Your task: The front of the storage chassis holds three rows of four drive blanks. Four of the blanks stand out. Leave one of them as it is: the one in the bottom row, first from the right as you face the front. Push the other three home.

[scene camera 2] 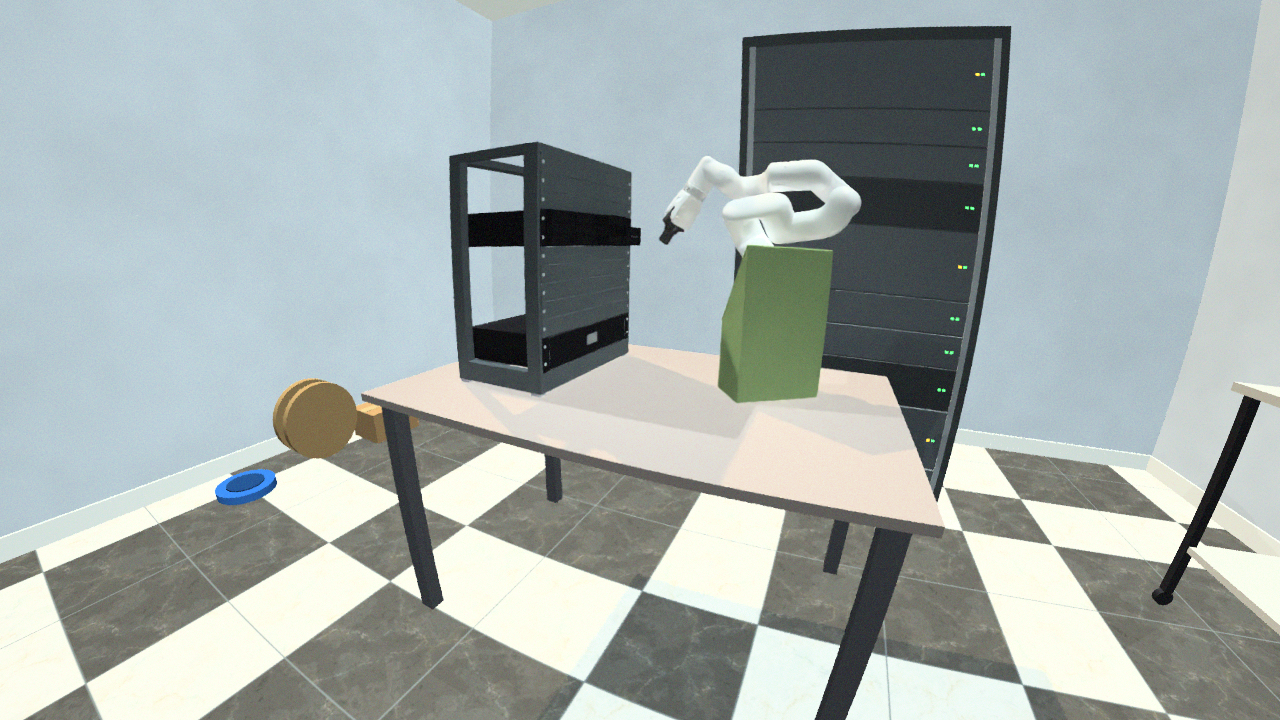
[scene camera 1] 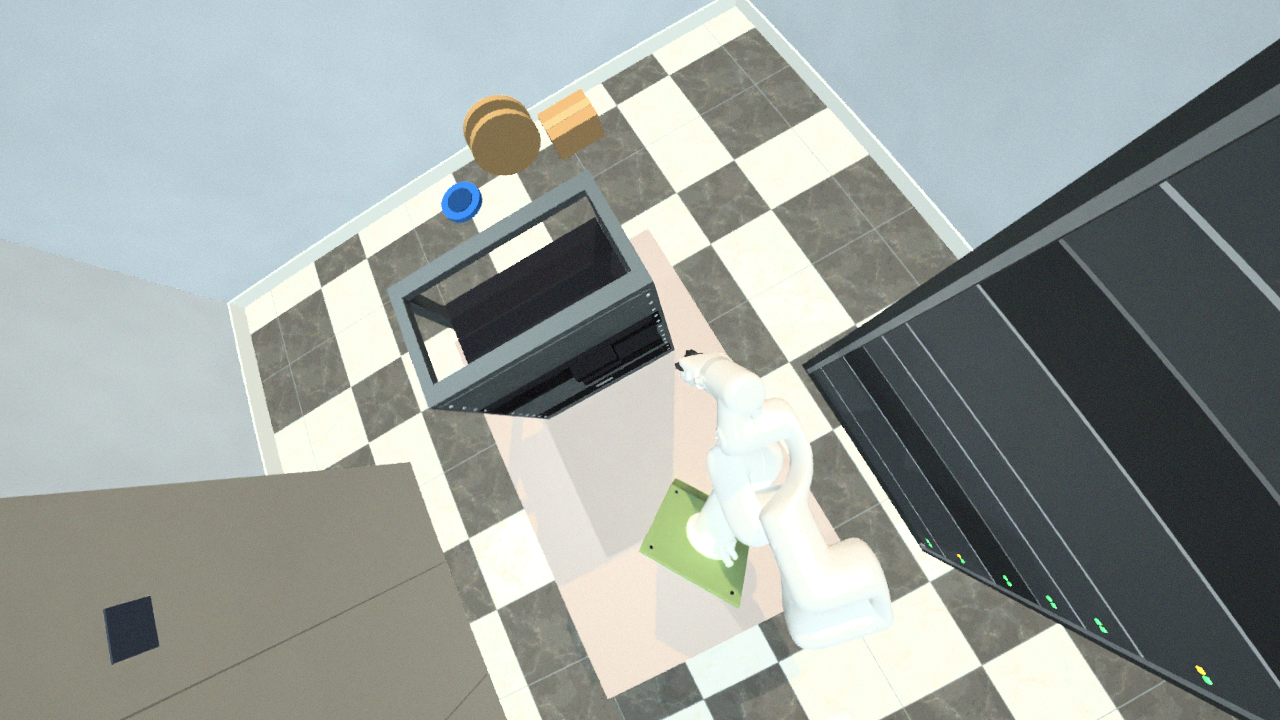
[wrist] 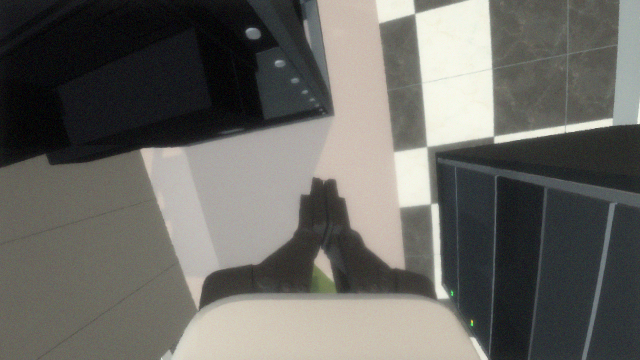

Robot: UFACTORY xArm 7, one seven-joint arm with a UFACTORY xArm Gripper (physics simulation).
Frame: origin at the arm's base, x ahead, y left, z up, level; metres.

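Seen in the pictures: gripper, fingertip midpoint: [scene camera 2: 662, 242] [scene camera 1: 689, 355] [wrist: 320, 192]; arm's base, origin of the base link: [scene camera 2: 780, 290] [scene camera 1: 710, 536].
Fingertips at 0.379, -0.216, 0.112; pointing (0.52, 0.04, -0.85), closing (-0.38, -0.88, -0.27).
Offsets run from my fingertips to a thing's middle, as dx, dy, dz. "*": to the spot under its first point. Level surfaces: height alone.
The storage chassis [scene camera 2: 503, 229] is the black unit in the upper part of the open rack [scene camera 1: 541, 340] [scene camera 2: 533, 277]. A dark drive blank @[+0.132, +0.076, +0.030] [scene camera 2: 634, 235] stands out at its front in scene camera 2. A dark block @[* +0.101, +0.191, +0.073] [scene camera 1: 593, 363] juts from the front in scene camera 1, and a large dark face @[* +0.090, +0.073, +0.044] [wrist: 135, 90] shows at the upper left of the wrist view. Rows and single blanks cannot be told apart in the dark. My gripper [scene camera 1: 683, 363] [scene camera 2: 665, 240] [wrist: 320, 192] is shut and empty, in front of the chassis and apart from it, beyond the rack's right front edge, pointing obliquely down.
A lower black unit [scene camera 2: 563, 347] with a pale label sits in the rack. The rack stands on the pink table @[dz -0.387] [scene camera 1: 617, 658] [scene camera 2: 805, 456]. The arm's green pedestal [scene camera 1: 675, 546] [scene camera 2: 778, 331] stands behind the gripper. A tall server cabinet [scene camera 1: 1118, 358] [scene camera 2: 868, 71] [wrist: 565, 240] is at the right.
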